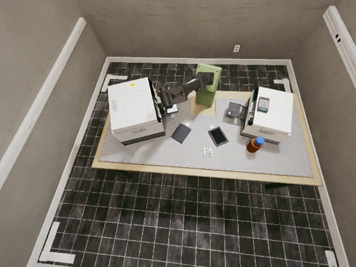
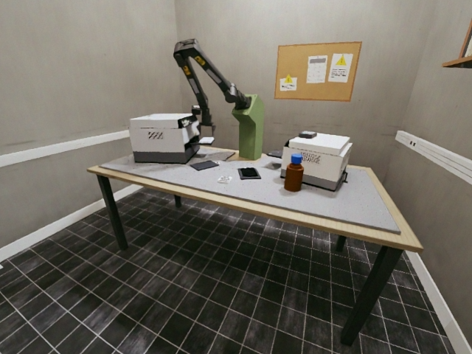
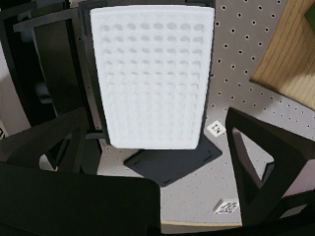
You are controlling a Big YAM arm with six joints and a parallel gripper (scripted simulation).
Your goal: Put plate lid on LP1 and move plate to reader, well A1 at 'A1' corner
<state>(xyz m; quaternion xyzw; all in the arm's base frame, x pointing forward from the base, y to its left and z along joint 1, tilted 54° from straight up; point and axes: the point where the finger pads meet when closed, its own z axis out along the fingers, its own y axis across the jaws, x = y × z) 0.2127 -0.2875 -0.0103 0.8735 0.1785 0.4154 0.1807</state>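
Now: hand 40 mm above the white well plate. Round my hand: brown capped bottle: 330 mm ahead, 690 mm to the left, 60 mm below; dark flat lid: 230 mm ahead, 410 mm to the left, 160 mm below.
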